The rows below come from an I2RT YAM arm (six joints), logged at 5 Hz.
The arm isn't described. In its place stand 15 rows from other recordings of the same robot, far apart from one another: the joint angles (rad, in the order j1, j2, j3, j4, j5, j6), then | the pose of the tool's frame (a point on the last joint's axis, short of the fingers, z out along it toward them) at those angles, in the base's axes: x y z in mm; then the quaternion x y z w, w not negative.
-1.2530, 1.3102, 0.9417, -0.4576, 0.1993, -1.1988 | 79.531 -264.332 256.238 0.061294 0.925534 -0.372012 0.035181
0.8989, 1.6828, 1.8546, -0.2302, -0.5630, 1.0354 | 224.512 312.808 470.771 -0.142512 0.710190 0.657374 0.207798
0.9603, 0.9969, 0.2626, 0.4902, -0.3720, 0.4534 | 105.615 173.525 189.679 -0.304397 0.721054 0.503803 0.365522
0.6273, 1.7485, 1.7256, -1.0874, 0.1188, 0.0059 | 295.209 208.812 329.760 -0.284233 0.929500 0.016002 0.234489
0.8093, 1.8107, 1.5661, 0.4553, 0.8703, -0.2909 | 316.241 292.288 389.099 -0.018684 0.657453 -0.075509 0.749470
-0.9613, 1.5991, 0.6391, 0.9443, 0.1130, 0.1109 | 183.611 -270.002 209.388 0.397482 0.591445 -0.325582 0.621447
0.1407, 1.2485, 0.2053, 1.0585, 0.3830, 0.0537 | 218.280 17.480 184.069 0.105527 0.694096 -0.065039 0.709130
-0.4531, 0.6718, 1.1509, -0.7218, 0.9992, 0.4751 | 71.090 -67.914 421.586 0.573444 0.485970 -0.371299 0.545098
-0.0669, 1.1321, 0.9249, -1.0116, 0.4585, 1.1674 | 194.992 -28.856 261.389 0.587316 0.758900 -0.101552 0.262334
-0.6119, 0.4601, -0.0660, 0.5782, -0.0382, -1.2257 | 111.185 -76.363 165.290 -0.221151 0.651976 -0.568427 0.450456
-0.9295, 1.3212, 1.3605, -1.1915, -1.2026, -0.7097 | 165.722 -166.461 359.582 -0.028364 0.814631 0.252462 0.521378
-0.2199, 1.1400, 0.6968, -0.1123, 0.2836, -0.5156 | 240.562 -63.976 245.471 -0.059490 0.865801 -0.288261 0.404666
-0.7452, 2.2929, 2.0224, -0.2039, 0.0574, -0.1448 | 398.474 -370.439 253.923 0.266561 0.810538 -0.246347 0.459660
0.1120, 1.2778, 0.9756, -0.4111, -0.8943, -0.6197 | 263.535 57.575 287.610 -0.461239 0.701488 0.286518 0.461606
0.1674, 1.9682, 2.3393, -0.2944, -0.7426, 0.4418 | 418.666 95.161 509.369 -0.177105 0.663633 0.440234 0.578290
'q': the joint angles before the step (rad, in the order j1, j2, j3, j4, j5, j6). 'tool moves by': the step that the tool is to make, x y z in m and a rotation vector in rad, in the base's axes. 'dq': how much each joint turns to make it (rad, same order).
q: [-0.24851 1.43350 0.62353 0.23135 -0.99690 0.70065]
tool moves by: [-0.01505 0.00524 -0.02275 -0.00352 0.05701 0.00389]
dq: [0.00622 -0.00065 -0.08236 0.00779 0.01187 -0.02327]
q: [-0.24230 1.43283 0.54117 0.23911 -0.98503 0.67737]
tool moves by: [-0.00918 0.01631 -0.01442 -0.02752 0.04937 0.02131]
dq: [0.05959 -0.00473 -0.05360 -0.00085 0.05320 -0.00886]
